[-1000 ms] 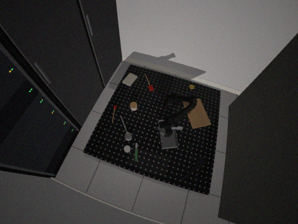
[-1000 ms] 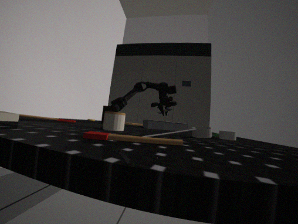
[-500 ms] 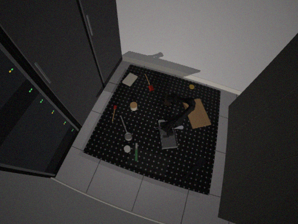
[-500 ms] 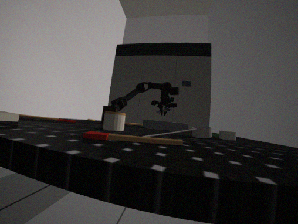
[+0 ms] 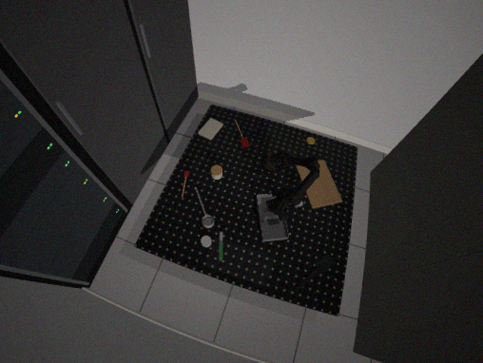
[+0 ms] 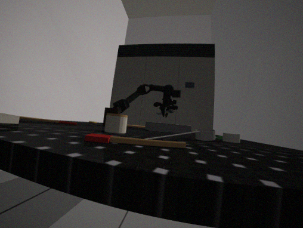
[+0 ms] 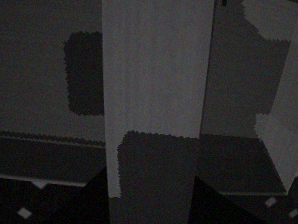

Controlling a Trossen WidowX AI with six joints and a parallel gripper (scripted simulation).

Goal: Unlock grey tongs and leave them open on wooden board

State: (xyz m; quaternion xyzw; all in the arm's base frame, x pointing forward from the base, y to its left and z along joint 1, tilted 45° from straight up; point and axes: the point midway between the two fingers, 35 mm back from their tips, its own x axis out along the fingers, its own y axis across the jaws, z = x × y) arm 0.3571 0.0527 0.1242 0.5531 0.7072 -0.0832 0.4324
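Now: the yellow lock piece 40 mm above my gripper tip, 20 mm to the right of it and 10 mm ahead of it. Round my gripper tip: wooden board (350 mm behind, 240 mm to the left, 100 mm below); white disc (350 mm to the right, 310 mm ahead, 90 mm below); grey roasting tin (80 mm below, 30 mm ahead, 20 mm to the right).
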